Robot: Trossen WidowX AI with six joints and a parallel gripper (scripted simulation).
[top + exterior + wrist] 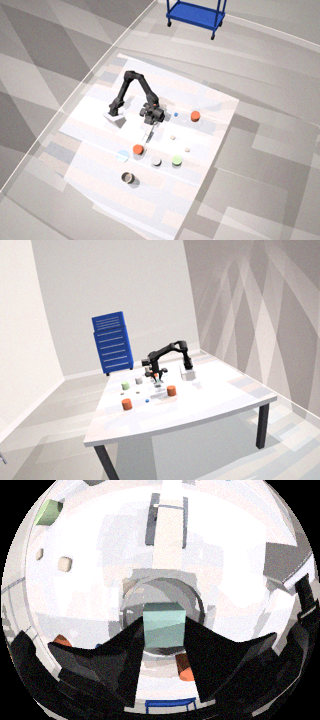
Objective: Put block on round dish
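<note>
Now: gripper tip 40 mm past the round pale blue dish, 370 mm to the left of it and 80 mm above it. From my gripper tip the other things lie so: pale teal block: right at my gripper tip; then small blue disc: 100 mm ahead, 170 mm to the left, 80 mm below; then balance beam: 30 mm ahead, 120 mm to the right, 40 mm below.
</note>
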